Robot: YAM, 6 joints.
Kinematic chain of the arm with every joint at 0, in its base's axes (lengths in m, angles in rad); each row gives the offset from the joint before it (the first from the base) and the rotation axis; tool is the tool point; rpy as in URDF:
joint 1: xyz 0 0 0.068 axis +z
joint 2: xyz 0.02 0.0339 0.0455 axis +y
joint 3: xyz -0.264 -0.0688 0 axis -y
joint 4: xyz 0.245 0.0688 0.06 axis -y
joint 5: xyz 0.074 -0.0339 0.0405 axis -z
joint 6: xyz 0.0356 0 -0.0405 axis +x
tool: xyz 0 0 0 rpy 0 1.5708 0
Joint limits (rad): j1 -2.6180..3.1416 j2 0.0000..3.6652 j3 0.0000..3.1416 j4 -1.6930..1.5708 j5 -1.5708..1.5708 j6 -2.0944..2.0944
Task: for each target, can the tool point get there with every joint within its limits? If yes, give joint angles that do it. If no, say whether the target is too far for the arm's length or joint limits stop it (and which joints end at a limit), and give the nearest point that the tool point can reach.
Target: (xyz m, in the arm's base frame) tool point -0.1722 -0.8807 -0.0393
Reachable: no: too far | nearest point -0.1222 -0.6247 0.0061 | short by 0.265 m
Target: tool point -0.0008 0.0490 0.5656
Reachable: yes | joints -1.8988 0.6474 1.7814 -0.6882 0.4827 -1.0973
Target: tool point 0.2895 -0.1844 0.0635
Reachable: yes | joints -0.6171 2.0841 0.6796 0.9280 -0.5016 1.3669
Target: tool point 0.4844 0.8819 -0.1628
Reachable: no: too far | nearest point 0.2998 0.5457 -0.0553 | short by 0.398 m
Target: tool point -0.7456 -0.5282 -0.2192
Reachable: no: too far | nearest point -0.4949 -0.3506 -0.1048 | short by 0.328 m
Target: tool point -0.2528 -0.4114 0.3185
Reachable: yes | joints -2.1728 2.3463 2.5318 -1.2582 -0.7609 -0.1022
